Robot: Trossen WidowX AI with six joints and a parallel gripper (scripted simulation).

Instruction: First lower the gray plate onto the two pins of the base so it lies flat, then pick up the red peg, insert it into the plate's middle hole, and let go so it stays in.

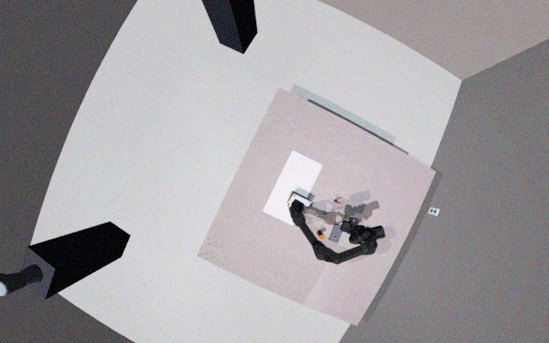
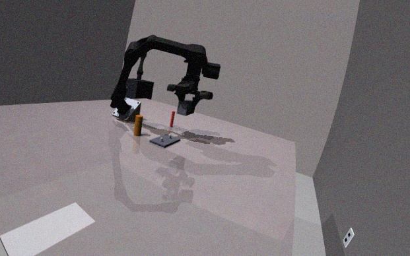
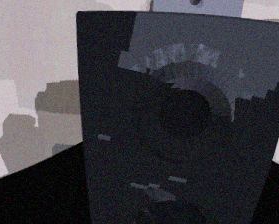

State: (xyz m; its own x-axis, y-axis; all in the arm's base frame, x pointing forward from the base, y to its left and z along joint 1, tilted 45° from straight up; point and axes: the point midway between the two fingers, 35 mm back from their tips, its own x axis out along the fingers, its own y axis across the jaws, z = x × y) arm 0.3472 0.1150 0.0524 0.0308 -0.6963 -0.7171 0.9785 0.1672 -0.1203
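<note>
The base is 11 cm below my gripper tip, 10 cm to the right of it and 1 cm behind it. The rest, counted from my gripper tip: orange cylinder 15 cm to the right, 11 cm behind, 8 cm below; red peg 13 cm behind, 9 cm to the left, 8 cm below; gray plate 3 cm above.
</note>
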